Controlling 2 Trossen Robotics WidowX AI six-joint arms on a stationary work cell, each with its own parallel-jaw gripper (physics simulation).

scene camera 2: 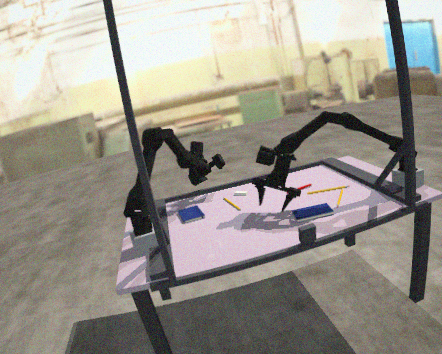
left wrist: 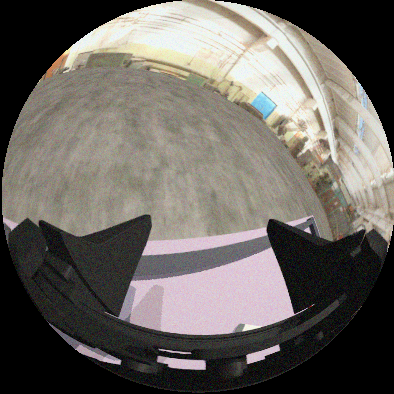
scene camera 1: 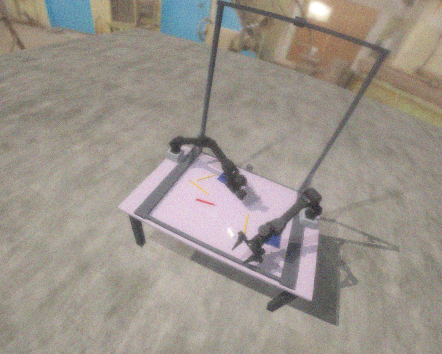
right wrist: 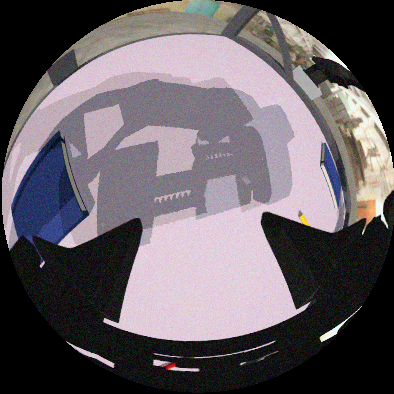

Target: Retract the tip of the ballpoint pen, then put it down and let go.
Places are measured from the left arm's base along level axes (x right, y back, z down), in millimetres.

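Where they show: left gripper, fingertip midpoint: (scene camera 2: 214, 173) (left wrist: 211, 223) (scene camera 1: 237, 257); right gripper, fingertip midpoint: (scene camera 2: 270, 208) (right wrist: 202, 222); left arm's base at its link origin: (scene camera 2: 142, 231) (scene camera 1: 309, 215) (right wrist: 309, 77); right arm's base at its link origin: (scene camera 1: 175, 150).
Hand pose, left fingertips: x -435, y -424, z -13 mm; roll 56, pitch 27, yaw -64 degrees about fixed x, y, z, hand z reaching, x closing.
Note:
Each offset is from my left fingertips to the top centre of the thing. Level surfaces: height alone.
A slim red pen {dx +343, dy -267, dz +70 mm} (scene camera 1: 205, 202) (scene camera 2: 304, 187) lies on the table {dz +82 mm} (scene camera 1: 167, 205) (scene camera 2: 210, 255); a bit of it shows low in the right wrist view (right wrist: 170, 366). Its tip is too small to make out. My right gripper (scene camera 2: 272, 207) (right wrist: 202, 222) is open and empty, pointing down above the table beside a blue book. In scene camera 2 it stands to the left of the pen. My left gripper (scene camera 1: 240, 255) (left wrist: 211, 223) is open and empty, raised near the table's front edge in scene camera 1, well away from the pen.
Two yellow pencils {dx +560, dy -329, dz +74 mm} (scene camera 1: 205, 177) {dx +453, dy -349, dz +75 mm} (scene camera 1: 199, 187) lie beyond the pen in scene camera 1; another pencil {dx +255, dy +23, dz +75 mm} (scene camera 1: 246, 223) (scene camera 2: 232, 204) lies near a white block {dx +175, dy -56, dz +70 mm} (scene camera 1: 230, 232) (scene camera 2: 240, 193). Blue books {dx +242, dy +203, dz +70 mm} (scene camera 2: 191, 214) {dx +599, dy -167, dz +70 mm} (scene camera 2: 312, 211) lie near each arm. A dark frame (scene camera 1: 212, 75) rises from the table.

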